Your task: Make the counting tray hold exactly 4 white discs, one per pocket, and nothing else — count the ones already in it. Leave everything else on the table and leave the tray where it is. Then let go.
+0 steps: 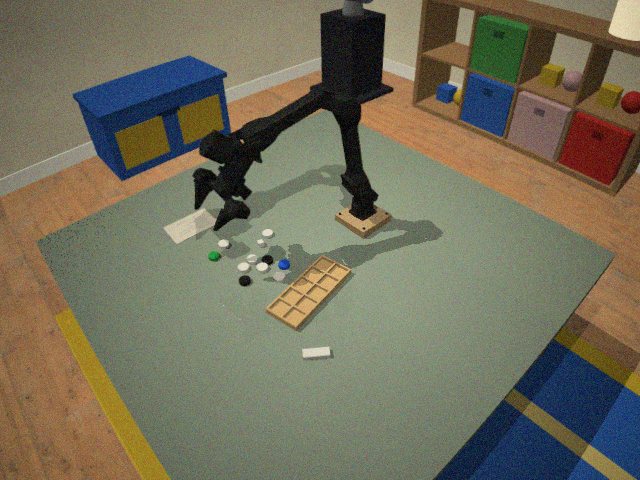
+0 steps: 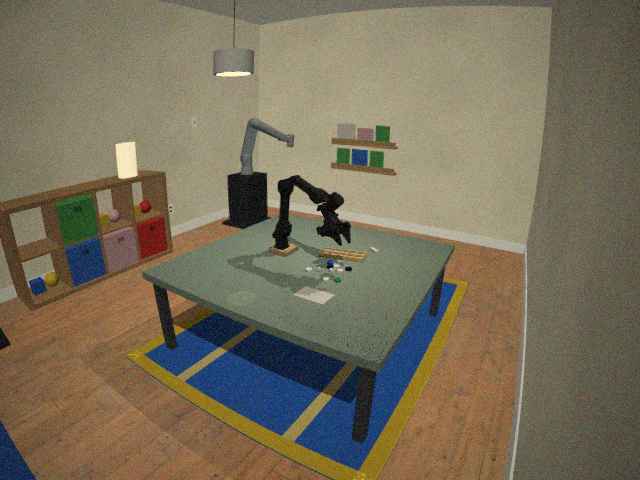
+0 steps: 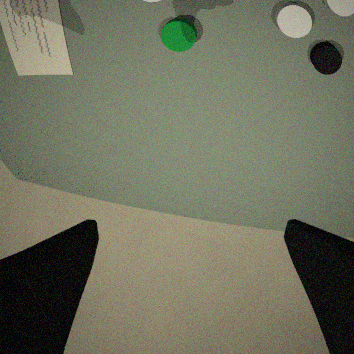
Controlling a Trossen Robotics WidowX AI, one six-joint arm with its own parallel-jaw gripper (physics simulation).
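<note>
The wooden counting tray (image 1: pixel 281 318) (image 2: pixel 342 256) lies on the table, and no disc shows in its pockets. White discs (image 1: pixel 223 243) (image 1: pixel 267 233) (image 1: pixel 251 258) (image 1: pixel 243 267) (image 1: pixel 262 267) (image 3: pixel 295 21) lie loose beside it; a pale, shaded disc (image 1: pixel 279 276) is closest to its edge. Black discs (image 1: pixel 267 259) (image 1: pixel 244 280) (image 3: pixel 326 58), a blue disc (image 1: pixel 283 264) and a green disc (image 1: pixel 214 255) (image 3: pixel 178 36) lie among them. My gripper (image 1: pixel 206 217) (image 2: pixel 343 241) (image 3: pixel 195 231) is open and empty, raised above the table on the paper side of the discs.
A small white piece (image 1: pixel 261 241) lies near the discs. A printed paper sheet (image 1: pixel 188 225) (image 2: pixel 313 295) (image 3: pixel 45 50) lies beyond them. A white block (image 1: pixel 315 352) (image 2: pixel 373 249) lies past the tray's other end. The arm's wooden base (image 1: pixel 356 227) (image 2: pixel 283 251) stands behind the tray.
</note>
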